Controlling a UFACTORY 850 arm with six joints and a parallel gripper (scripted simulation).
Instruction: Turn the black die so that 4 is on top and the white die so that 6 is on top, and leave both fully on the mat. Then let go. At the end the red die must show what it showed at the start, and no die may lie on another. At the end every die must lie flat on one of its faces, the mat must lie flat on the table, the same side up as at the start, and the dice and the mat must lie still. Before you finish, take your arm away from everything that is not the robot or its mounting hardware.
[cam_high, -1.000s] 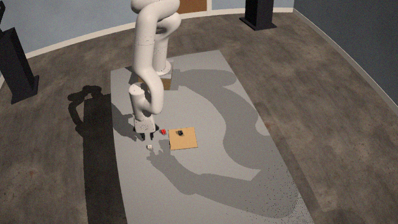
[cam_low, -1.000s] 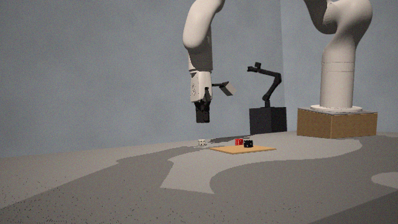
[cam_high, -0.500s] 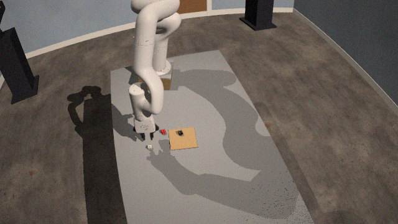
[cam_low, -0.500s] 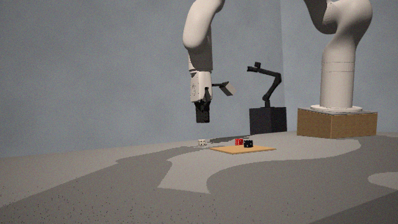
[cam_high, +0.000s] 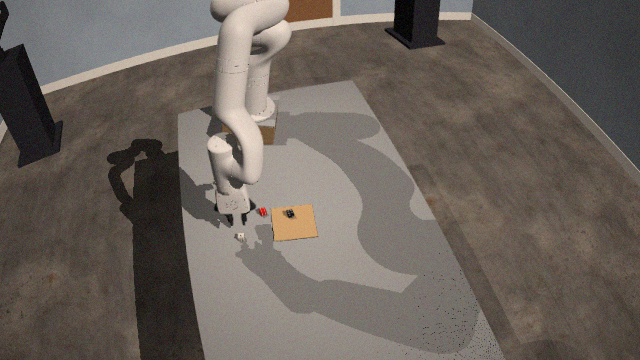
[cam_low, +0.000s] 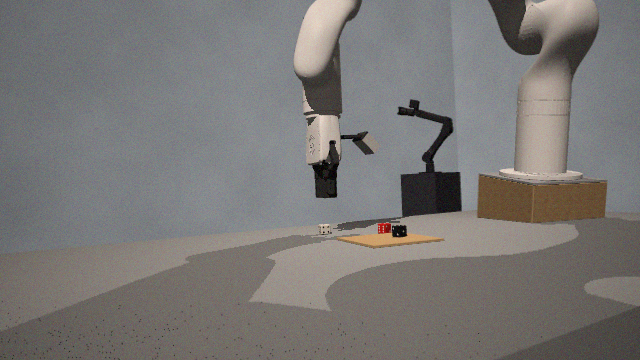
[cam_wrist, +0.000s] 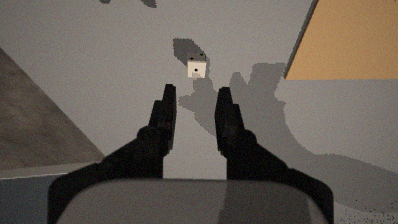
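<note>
The white die is 1 cm ahead of my hand and 9 cm below it. Also, from my hand: tan mat (1 cm ahead, 18 cm to the left, 10 cm below); red die (7 cm behind, 10 cm to the left, 9 cm below); black die (2 cm behind, 18 cm to the left, 8 cm below).
</note>
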